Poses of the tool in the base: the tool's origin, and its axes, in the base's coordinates. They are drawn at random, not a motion.
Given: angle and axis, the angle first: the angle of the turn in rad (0 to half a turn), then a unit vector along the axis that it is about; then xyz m.
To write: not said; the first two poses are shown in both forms.
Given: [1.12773 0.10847 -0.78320 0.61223 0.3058 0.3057 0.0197]
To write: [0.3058 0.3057 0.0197 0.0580 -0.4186 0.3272 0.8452]
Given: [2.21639 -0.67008 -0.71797 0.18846 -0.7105 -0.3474 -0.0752]
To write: [-0.7105 -0.3474 -0.0752 -0.5996 -0.6425 0.1687 0.4463]
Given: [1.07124 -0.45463 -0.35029 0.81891 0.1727 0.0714 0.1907]
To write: [0.1727 0.0714 0.1907 -0.2320 -0.1788 0.4179 0.8600]
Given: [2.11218 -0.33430 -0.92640 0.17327 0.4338 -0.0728 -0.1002]
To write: [0.4338 -0.0728 -0.1002 -0.2910 -0.8064 0.1508 0.4923]
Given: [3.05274 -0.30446 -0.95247 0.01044 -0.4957 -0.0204 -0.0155]
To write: [-0.4957 -0.0204 -0.0155 -0.3042 -0.9515 0.0104 0.0444]
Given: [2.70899 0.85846 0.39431 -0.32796 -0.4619 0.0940 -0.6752]
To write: [-0.4619 0.0940 -0.6752 0.8385 0.3851 -0.3203 0.2146]
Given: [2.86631 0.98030 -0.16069 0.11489 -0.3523 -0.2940 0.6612]
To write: [-0.3523 -0.2940 0.6612 0.9710 -0.1592 0.1138 0.1372]
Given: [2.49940 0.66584 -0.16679 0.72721 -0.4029 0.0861 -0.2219]
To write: [-0.4029 0.0861 -0.2219 0.6318 -0.1583 0.6900 0.3156]
